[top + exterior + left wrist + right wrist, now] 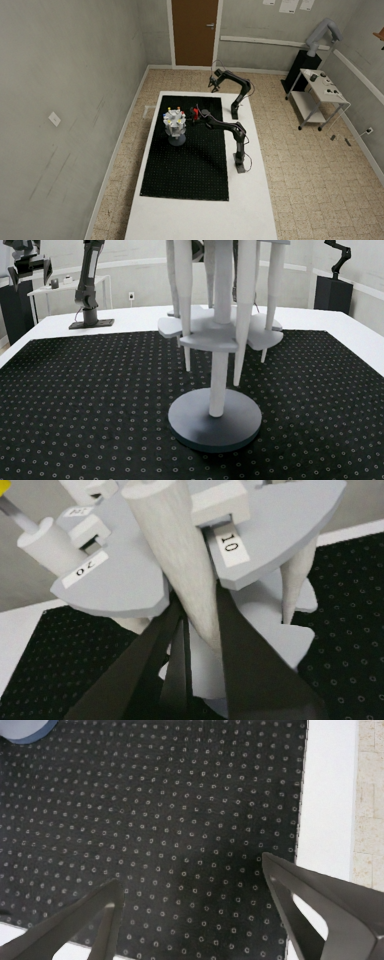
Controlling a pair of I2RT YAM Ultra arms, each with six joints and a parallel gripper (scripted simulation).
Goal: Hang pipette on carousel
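Right now the white pipette is 2 cm below my left hand, 1 cm to the right of it and 1 cm ahead of it.
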